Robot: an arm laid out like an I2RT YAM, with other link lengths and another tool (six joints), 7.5 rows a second.
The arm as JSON. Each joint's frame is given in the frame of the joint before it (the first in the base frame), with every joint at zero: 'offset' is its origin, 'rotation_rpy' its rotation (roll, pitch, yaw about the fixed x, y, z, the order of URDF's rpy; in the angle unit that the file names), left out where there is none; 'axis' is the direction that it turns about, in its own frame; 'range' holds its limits. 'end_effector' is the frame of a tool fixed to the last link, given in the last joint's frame.
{
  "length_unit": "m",
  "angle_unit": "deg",
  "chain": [
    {
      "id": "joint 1",
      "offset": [
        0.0,
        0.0,
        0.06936
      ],
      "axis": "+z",
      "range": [
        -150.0,
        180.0
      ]
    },
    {
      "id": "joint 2",
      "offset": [
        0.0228,
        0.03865,
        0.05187
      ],
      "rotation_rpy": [
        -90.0,
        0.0,
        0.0
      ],
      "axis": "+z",
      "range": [
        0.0,
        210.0
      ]
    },
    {
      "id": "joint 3",
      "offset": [
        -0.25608,
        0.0,
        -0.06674
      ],
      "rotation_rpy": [
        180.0,
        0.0,
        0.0
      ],
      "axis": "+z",
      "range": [
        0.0,
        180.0
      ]
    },
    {
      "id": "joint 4",
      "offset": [
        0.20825,
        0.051,
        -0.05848
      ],
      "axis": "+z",
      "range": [
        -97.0,
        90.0
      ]
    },
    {
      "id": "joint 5",
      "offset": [
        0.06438,
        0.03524,
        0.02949
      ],
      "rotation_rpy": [
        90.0,
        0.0,
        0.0
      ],
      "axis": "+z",
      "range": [
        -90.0,
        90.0
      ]
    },
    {
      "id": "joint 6",
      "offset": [
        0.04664,
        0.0,
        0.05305
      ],
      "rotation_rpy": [
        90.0,
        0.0,
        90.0
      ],
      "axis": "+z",
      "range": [
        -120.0,
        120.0
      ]
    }
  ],
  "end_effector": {
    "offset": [
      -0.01,
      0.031,
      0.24
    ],
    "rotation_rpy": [
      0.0,
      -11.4,
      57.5
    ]
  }
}
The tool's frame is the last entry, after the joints.
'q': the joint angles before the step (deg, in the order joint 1, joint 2, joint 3, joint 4, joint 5, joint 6). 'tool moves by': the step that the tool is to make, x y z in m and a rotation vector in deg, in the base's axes. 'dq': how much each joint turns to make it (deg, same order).
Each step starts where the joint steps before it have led.
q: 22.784 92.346 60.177 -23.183 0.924 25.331
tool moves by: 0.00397 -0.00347 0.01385 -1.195 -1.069 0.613
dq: 0.068 -0.932 2.577 -2.955 0.931 -1.315
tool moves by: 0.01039 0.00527 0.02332 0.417 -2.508 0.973
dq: 0.173 -1.132 3.201 -1.828 0.002 -0.997
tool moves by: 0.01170 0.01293 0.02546 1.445 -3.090 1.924
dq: 0.294 -0.806 3.009 -0.378 -1.122 -1.188
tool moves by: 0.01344 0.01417 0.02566 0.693 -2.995 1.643
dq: 1.032 0.475 4.481 -0.976 0.009 -0.840
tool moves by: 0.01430 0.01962 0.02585 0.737 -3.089 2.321
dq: 1.373 1.512 5.283 -0.648 -0.232 -1.119
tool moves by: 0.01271 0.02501 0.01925 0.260 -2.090 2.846
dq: 1.888 3.324 6.589 -1.273 -0.246 -1.164
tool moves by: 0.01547 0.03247 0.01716 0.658 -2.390 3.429
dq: 2.034 4.613 7.213 -0.189 -0.715 -1.325
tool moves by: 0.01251 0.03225 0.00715 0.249 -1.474 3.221
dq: 1.982 5.329 7.014 -0.305 -0.654 -1.181
